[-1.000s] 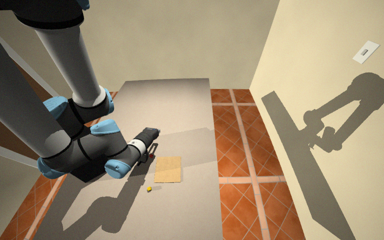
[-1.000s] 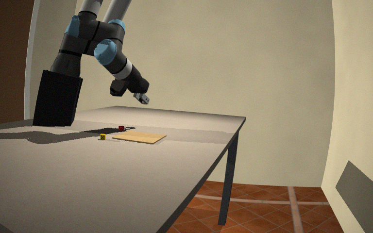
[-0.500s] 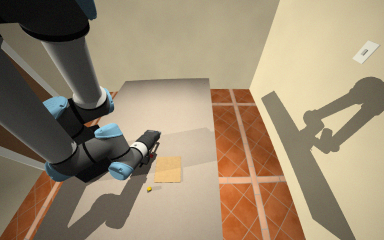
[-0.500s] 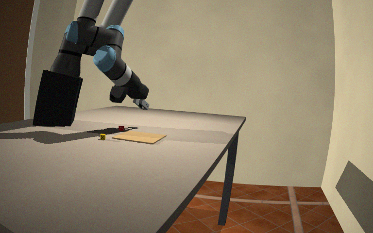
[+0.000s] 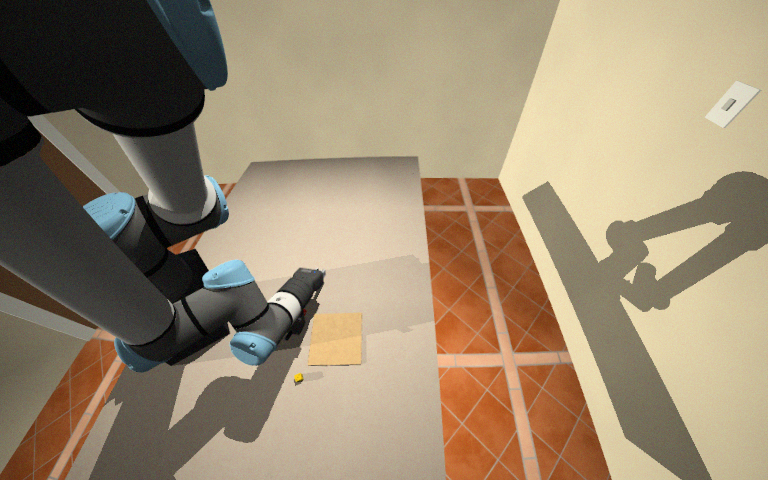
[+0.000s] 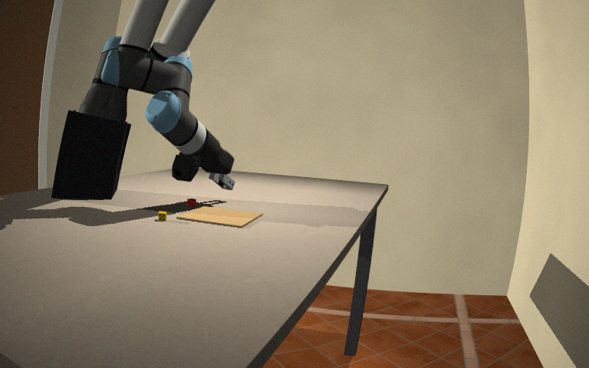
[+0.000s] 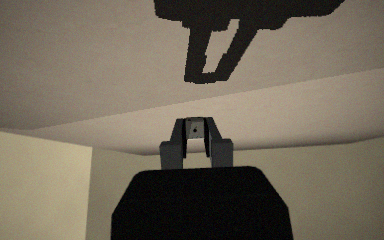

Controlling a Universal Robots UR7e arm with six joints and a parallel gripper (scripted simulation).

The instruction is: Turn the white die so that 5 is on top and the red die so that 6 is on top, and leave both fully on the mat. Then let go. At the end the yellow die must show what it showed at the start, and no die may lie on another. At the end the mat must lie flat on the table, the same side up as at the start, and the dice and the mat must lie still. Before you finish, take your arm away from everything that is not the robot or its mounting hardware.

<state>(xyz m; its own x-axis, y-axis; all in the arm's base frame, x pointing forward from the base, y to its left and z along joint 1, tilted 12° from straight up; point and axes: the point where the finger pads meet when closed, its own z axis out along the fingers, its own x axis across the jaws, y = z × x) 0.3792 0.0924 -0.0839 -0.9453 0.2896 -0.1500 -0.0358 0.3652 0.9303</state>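
My gripper is now 50 mm past the red die, 100 mm to the left of it and 40 mm above it. The rest, counted from my hand: white die 10 mm to the left, 10 mm below; yellow die 50 mm behind, 280 mm to the right, 40 mm below; tan mat 50 mm ahead, 180 mm to the right, 50 mm below.
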